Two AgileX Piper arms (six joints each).
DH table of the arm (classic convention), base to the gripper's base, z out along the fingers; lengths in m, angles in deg. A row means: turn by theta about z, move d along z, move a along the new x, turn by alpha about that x. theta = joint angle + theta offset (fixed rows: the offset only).
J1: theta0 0  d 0.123  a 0  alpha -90
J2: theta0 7.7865  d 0  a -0.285  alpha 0
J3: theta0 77.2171  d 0  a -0.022  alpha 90
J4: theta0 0  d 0.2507  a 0  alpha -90
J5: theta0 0  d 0  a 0  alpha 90
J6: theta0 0  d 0.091  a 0  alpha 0
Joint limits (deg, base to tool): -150..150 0..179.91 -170..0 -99.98..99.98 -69.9..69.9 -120..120
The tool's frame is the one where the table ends.
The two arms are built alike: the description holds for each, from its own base.
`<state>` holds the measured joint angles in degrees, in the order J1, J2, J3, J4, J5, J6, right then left.
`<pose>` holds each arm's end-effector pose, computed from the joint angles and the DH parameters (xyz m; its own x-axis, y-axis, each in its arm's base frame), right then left.
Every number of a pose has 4 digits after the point.
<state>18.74 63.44 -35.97 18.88 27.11 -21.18 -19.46 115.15 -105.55 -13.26 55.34 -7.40</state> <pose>0.1929 0.0796 0.2501 -0.6749 -0.3064 -0.6713 -0.4619 0.8849 0.0606 0.4208 -0.1669 0.2872 -0.8908 0.0446 -0.4522 0.1938 0.9374 -0.2893</pose>
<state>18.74 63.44 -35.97 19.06 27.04 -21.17 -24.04 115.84 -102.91 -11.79 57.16 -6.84</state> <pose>0.1929 0.0797 0.2502 -0.6753 -0.3031 -0.6723 -0.4604 0.8855 0.0632 0.4025 -0.1967 0.2666 -0.9102 0.1579 -0.3828 0.2665 0.9309 -0.2497</pose>
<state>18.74 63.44 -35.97 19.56 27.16 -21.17 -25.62 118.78 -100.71 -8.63 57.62 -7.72</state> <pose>0.1927 0.0801 0.2502 -0.6792 -0.2964 -0.6714 -0.4577 0.8862 0.0717 0.4001 -0.2047 0.2316 -0.9298 0.2103 -0.3021 0.2745 0.9429 -0.1885</pose>
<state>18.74 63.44 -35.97 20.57 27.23 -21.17 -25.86 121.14 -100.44 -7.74 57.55 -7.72</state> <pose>0.1925 0.0807 0.2504 -0.6853 -0.2819 -0.6715 -0.4516 0.8879 0.0881 0.4029 -0.2068 0.2116 -0.9376 0.2270 -0.2634 0.2760 0.9466 -0.1665</pose>
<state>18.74 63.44 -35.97 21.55 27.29 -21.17 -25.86 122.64 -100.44 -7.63 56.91 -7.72</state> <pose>0.1923 0.0814 0.2506 -0.6911 -0.2677 -0.6714 -0.4455 0.8892 0.1040 0.4058 -0.2080 0.1999 -0.9410 0.2283 -0.2496 0.2730 0.9483 -0.1618</pose>
